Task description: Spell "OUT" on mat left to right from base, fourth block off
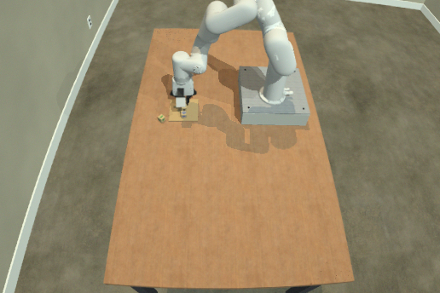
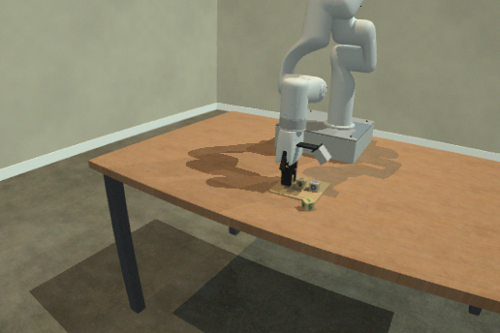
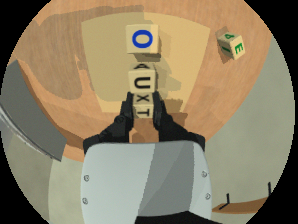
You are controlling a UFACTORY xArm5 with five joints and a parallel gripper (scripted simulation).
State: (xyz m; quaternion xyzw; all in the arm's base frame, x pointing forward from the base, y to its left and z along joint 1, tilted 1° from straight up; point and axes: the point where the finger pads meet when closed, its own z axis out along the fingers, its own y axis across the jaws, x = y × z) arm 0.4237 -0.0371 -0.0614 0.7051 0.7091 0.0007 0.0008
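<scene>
Now: hand 40 mm to the right of the U block and 10 mm above it. The rest, counted from my hand: tan mat: 40 mm to the left, 20 mm below.
</scene>
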